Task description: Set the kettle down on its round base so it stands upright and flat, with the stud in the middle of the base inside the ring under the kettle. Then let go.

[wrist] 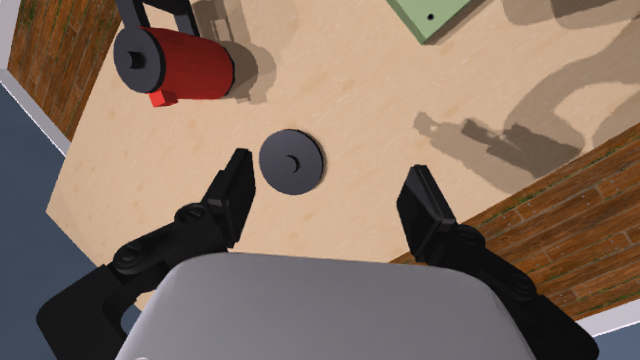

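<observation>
A red kettle [196, 66] with a dark grey lid and a black handle stands on the table at the upper left, apart from the base. Its handle runs out of the top of the view, and its underside is hidden. The round dark grey base [285, 175] lies flat on the table near the middle, with a small stud [294, 163] at its centre. My gripper [329, 177] is wide open and empty, high above the table. The base shows between its fingers, closer to the left one.
The tan table [350, 125] has a green block [432, 12] with a small dark hole at the top edge of the view. Shadows of the arm fall on the right. Brown plank flooring [590, 215] shows past the table edges at the right and upper left.
</observation>
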